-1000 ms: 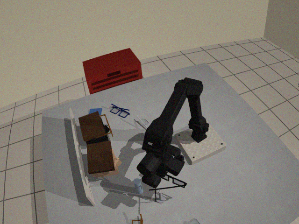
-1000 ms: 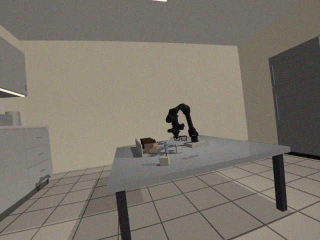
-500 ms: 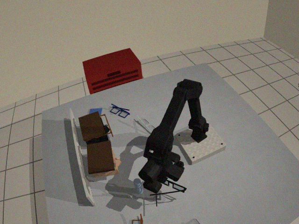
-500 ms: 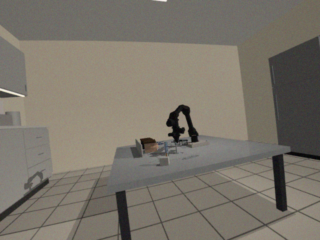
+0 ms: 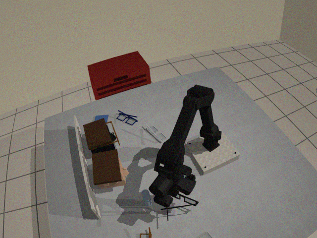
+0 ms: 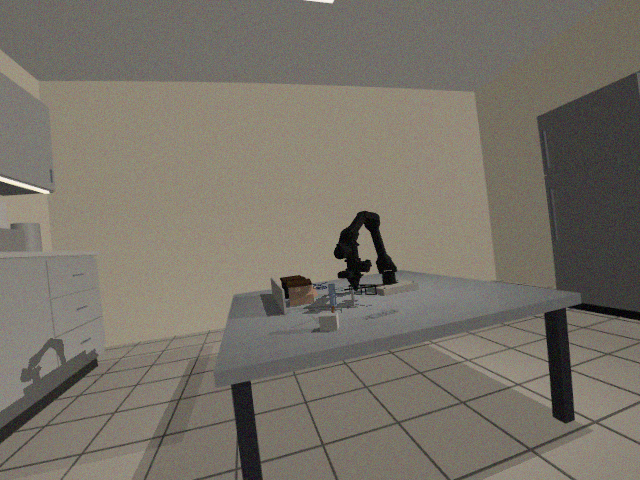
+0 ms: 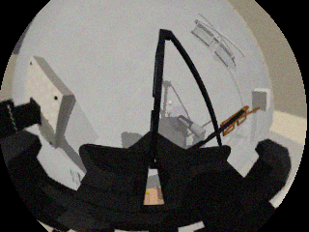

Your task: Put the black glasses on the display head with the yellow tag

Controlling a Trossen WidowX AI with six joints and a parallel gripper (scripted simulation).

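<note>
The grey peg lies 40 mm ahead of my gripper tip, 40 mm to the left of it and 30 mm below it. Round my gripper tip: light blue cylinder: 100 mm ahead, 50 mm to the right, 10 mm below; white board: 260 mm ahead, 380 mm to the right.
</note>
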